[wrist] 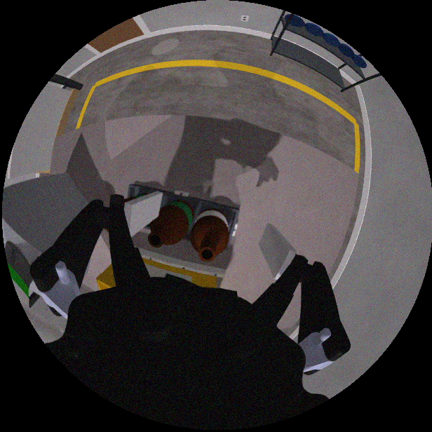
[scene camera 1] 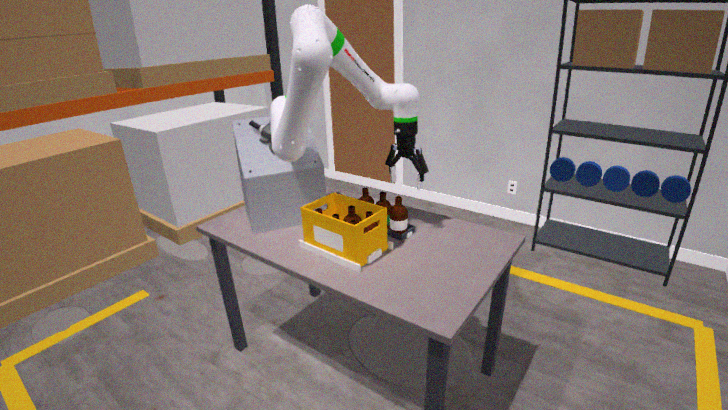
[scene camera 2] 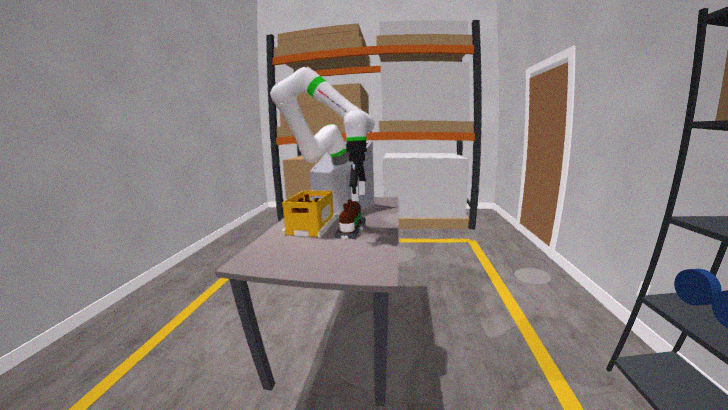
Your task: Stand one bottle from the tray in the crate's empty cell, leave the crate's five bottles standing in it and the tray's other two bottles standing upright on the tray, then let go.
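Frame: origin at the arm's base, x back, y up, z left, level; centimetres.
Seen in the pictures: gripper, fingertip midpoint: (scene camera 1: 406, 185) (scene camera 2: 358, 197); arm's base, link origin: (scene camera 2: 342, 158).
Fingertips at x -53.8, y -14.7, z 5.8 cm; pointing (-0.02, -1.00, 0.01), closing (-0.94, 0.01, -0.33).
Offsets run from my fingertips to a thing's middle. "*": to the spot under its first point. Level surfaces: height alone.
The yellow crate {dx +16.6, dy -10.3, dz -25.8 cm} (scene camera 1: 374, 239) (scene camera 2: 295, 222) (wrist: 202, 279) stands on the table. Brown bottle necks {dx +15.2, dy -5.4, dz -21.5 cm} (scene camera 1: 351, 214) show inside it; its empty cell cannot be made out. Beside it is the dark tray {* dx -3.2, dy -17.7, dz -9.3 cm} (scene camera 1: 406, 234) (wrist: 134, 190) with three upright brown bottles: a white-labelled one {dx +1.3, dy -10.8, dz -6.3 cm} (scene camera 1: 398, 212) (wrist: 210, 234) at one end, a green-labelled one {dx +9.1, dy -10.8, dz -3.7 cm} (scene camera 1: 383, 199) (wrist: 170, 225) in the middle, and a far one {dx +18.1, dy -10.8, dz -1.4 cm} (scene camera 1: 365, 194), mostly hidden by a finger in the wrist view. My gripper (scene camera 1: 406, 179) (scene camera 2: 358, 192) (wrist: 211, 219) is open and empty, pointing down above the tray's bottles.
The crate sits within white edge strips {* dx +17.3, dy -17.5, dz -36.4 cm} (scene camera 1: 331, 257) on the table {dy -19.0 cm} (scene camera 1: 433, 275) (scene camera 2: 315, 259). The grey robot pedestal (scene camera 1: 277, 196) stands at the table's other end. A dark shelf unit with blue round items and a pallet rack with boxes stand away from the table.
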